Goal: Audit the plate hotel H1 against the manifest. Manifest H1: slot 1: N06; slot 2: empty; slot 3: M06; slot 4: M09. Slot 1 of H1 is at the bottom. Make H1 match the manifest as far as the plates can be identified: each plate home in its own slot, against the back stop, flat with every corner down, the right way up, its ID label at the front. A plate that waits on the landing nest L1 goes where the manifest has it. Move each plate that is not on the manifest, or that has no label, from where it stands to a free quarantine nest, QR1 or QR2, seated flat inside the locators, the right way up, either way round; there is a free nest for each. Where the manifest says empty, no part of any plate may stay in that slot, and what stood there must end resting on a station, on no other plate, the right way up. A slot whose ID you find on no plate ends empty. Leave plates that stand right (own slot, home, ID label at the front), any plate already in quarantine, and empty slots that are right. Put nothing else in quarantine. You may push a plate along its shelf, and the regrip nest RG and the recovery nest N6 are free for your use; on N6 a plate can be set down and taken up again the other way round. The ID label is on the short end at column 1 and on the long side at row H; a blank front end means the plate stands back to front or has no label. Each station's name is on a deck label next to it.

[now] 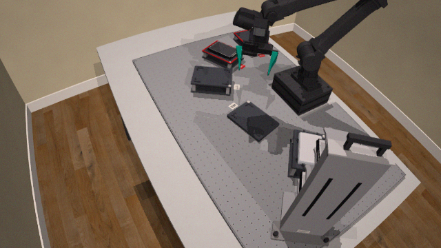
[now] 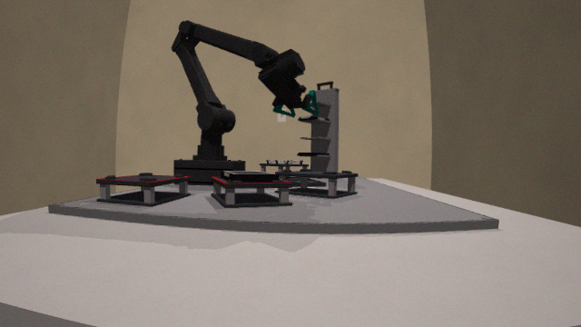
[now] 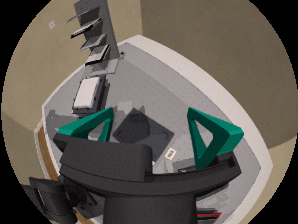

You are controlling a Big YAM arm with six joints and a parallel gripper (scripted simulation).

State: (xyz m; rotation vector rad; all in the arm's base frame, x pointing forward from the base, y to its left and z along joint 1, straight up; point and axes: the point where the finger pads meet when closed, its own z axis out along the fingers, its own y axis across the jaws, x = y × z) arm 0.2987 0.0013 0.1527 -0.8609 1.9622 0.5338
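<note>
The white plate is 8 cm behind my hand, 28 cm to the left of it and 16 cm below it. Round my hand: H1 deck label: 6 cm behind, 44 cm to the left, 22 cm below; plate hotel H1: 10 cm ahead, 48 cm to the left, 2 cm below; red-rimmed quarantine nest: 30 cm behind, 41 cm to the right, 19 cm below.
</note>
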